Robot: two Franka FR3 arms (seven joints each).
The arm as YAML. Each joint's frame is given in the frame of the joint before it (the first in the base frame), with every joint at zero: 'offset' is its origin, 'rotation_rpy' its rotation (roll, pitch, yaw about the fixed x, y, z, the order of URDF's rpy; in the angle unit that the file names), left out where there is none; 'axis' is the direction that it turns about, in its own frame. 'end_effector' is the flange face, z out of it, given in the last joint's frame.
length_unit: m
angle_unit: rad
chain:
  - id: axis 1
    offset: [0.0, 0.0, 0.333]
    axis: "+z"
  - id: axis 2
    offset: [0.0, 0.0, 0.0]
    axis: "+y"
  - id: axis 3
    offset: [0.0, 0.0, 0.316]
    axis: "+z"
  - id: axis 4
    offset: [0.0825, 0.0, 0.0]
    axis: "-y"
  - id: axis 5
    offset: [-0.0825, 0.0, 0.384]
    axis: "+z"
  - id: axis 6
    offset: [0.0, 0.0, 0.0]
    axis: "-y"
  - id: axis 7
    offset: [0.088, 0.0, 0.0]
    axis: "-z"
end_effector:
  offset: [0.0, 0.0, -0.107]
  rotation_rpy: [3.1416, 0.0, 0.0]
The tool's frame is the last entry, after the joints.
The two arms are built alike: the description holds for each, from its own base.
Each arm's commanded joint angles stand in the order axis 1, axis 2, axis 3, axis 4, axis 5, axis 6, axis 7.
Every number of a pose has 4 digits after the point.
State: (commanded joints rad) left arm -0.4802 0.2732 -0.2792 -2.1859 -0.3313 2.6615 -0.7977; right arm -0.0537 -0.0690 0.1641 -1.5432 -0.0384 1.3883 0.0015
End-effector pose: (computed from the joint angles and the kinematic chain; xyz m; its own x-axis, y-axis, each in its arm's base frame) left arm 0.4270 -0.3895 0.2862 0.9451 0.3145 -0.0881 0.3262 -0.8941 0.3069; right arm 0.5106 0.0554 0.6586 0.9912 0.1000 -0.0864 0.1045 -0.9933 0.0496
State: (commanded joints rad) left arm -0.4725 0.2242 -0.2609 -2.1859 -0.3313 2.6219 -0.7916; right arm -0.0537 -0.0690 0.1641 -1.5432 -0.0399 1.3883 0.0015
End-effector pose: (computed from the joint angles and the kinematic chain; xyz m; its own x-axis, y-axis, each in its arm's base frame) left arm 0.4347 -0.3785 0.3090 0.9435 0.3227 -0.0753 0.3297 -0.8910 0.3121; right arm 0.5106 0.0552 0.6586 0.9913 0.0997 -0.0864 0.1044 -0.9932 0.0511
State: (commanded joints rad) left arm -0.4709 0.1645 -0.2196 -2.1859 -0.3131 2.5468 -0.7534; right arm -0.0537 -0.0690 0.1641 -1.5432 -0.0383 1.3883 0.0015
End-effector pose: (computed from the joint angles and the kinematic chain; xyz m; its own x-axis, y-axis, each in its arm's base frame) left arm 0.4438 -0.3593 0.3338 0.9527 0.2986 -0.0561 0.3016 -0.9066 0.2952; right arm 0.5106 0.0554 0.6586 0.9912 0.1000 -0.0864 0.1045 -0.9933 0.0495
